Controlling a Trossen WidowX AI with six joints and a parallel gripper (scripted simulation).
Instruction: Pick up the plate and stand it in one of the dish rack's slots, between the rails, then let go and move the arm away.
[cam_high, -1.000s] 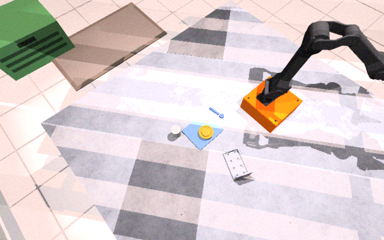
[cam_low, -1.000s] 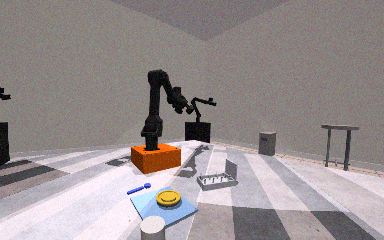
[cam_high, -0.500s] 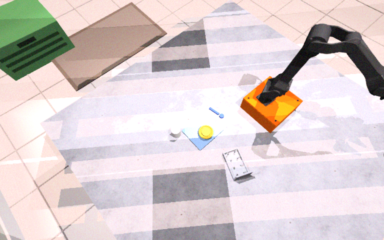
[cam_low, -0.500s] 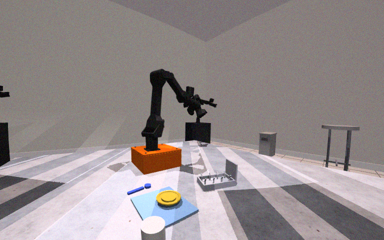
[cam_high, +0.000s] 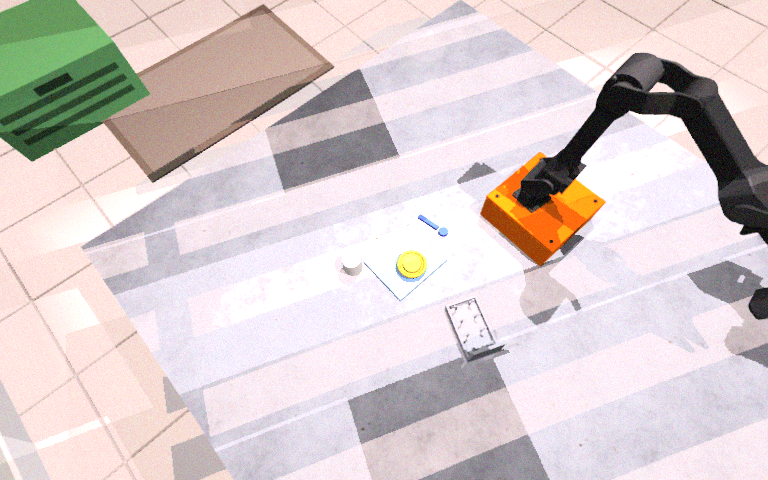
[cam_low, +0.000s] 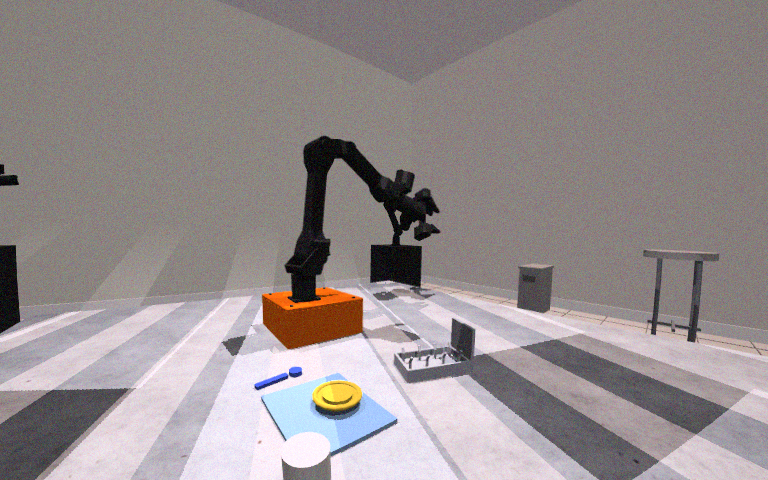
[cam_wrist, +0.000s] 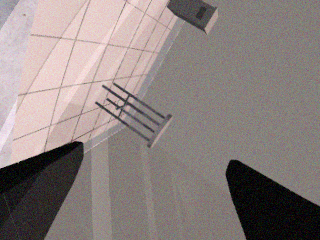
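The yellow plate lies 57 cm to the right of my gripper tip, 37 cm ahead of it and 27 cm below it. Round my gripper tip: grey dish rack 38 cm to the right, 36 cm ahead, 26 cm below; blue spoon 62 cm to the right, 28 cm below, 25 cm ahead; white cylinder 65 cm to the right, 48 cm ahead, 26 cm below.
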